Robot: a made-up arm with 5 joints. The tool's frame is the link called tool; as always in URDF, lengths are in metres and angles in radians.
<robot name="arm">
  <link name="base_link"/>
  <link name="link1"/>
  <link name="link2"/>
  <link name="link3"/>
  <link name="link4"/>
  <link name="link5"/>
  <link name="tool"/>
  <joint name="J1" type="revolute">
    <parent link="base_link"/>
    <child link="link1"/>
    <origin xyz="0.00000 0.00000 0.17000" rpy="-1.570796 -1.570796 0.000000"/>
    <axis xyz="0 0 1"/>
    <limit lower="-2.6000" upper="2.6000"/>
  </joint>
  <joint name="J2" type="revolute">
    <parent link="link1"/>
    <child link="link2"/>
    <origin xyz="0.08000 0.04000 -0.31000" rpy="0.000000 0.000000 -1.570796"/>
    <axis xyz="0 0 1"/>
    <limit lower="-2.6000" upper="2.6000"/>
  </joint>
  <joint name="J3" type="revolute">
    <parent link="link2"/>
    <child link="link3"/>
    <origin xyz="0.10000 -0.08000 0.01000" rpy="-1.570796 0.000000 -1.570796"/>
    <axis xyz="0 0 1"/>
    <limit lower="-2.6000" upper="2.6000"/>
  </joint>
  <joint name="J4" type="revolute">
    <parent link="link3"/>
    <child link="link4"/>
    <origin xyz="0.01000 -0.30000 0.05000" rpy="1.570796 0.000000 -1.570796"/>
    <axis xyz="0 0 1"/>
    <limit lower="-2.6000" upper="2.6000"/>
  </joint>
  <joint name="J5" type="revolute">
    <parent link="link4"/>
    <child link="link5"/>
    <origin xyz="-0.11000 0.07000 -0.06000" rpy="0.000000 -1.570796 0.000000"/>
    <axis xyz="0 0 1"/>
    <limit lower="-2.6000" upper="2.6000"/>
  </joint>
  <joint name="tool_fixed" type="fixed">
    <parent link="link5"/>
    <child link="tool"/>
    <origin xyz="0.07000 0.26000 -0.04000" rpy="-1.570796 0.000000 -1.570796"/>
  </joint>
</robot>
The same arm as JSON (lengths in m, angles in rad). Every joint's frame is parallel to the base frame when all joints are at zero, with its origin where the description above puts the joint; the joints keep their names.
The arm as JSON. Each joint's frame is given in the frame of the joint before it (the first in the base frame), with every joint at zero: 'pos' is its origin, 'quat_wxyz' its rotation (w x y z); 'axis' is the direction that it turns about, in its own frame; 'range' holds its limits. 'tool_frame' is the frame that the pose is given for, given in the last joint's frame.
{
  "length_unit": "m",
  "angle_unit": "rad",
  "joints": [
    {
      "joint": "J1",
      "pos": [
        0.0,
        0.0,
        0.17
      ],
      "quat_wxyz": [
        1.0,
        0.0,
        0.0,
        0.0
      ],
      "axis": [
        0.0,
        1.0,
        0.0
      ],
      "range": [
        -2.6,
        2.6
      ]
    },
    {
      "joint": "J2",
      "pos": [
        0.04,
        -0.31,
        0.08
      ],
      "quat_wxyz": [
        1.0,
        0.0,
        0.0,
        0.0
      ],
      "axis": [
        0.0,
        1.0,
        0.0
      ],
      "range": [
        -2.6,
        2.6
      ]
    },
    {
      "joint": "J3",
      "pos": [
        -0.1,
        0.01,
        -0.08
      ],
      "quat_wxyz": [
        1.0,
        0.0,
        0.0,
        0.0
      ],
      "axis": [
        -1.0,
        0.0,
        0.0
      ],
      "range": [
        -2.6,
        2.6
      ]
    },
    {
      "joint": "J4",
      "pos": [
        -0.05,
        0.3,
        -0.01
      ],
      "quat_wxyz": [
        1.0,
        0.0,
        0.0,
        0.0
      ],
      "axis": [
        0.0,
        0.0,
        1.0
      ],
      "range": [
        -2.6,
        2.6
      ]
    },
    {
      "joint": "J5",
      "pos": [
        -0.07,
        -0.11,
        -0.06
      ],
      "quat_wxyz": [
        1.0,
        0.0,
        0.0,
        0.0
      ],
      "axis": [
        0.0,
        -1.0,
        0.0
      ],
      "range": [
        -2.6,
        2.6
      ]
    }
  ],
  "tool_frame": {
    "pos": [
      -0.26,
      0.04,
      0.07
    ],
    "quat_wxyz": [
      1.0,
      0.0,
      0.0,
      0.0
    ]
  }
}

